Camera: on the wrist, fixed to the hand. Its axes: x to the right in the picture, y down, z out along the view.
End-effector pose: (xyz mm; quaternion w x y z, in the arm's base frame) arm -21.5 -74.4 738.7 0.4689 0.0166 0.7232 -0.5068
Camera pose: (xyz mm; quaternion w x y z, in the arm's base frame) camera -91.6 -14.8 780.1 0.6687 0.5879 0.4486 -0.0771
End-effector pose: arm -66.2 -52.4 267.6 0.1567 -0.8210 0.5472 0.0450
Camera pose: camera -49.1 -53.8 367.0 0.1387 -0.1561 0.9752 0.0737
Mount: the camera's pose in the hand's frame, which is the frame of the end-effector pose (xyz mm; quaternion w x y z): -16.4 -35.8 -92.9 0.6868 0.0930 0.0234 0.7205
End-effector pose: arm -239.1 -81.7 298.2 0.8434 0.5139 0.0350 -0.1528
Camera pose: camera -256.1 -11.8 227.5 0.6407 0.4602 -0.3407 0.5115
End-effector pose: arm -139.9 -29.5 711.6 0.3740 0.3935 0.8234 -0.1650
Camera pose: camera -205.9 -8.3 784.9 0.3199 0.9022 0.2754 0.0888
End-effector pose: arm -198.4 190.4 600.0 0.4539 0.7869 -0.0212 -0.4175
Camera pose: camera -158.6 282.9 606.5 0.5399 0.5771 -0.6097 0.0607
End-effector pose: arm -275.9 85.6 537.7 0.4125 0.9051 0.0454 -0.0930
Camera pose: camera -285.5 179.1 574.3 0.2651 0.6948 -0.6199 0.2503
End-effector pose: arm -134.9 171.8 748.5 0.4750 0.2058 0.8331 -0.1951
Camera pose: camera -212.3 187.5 811.3 0.4281 0.7903 0.4168 0.1356
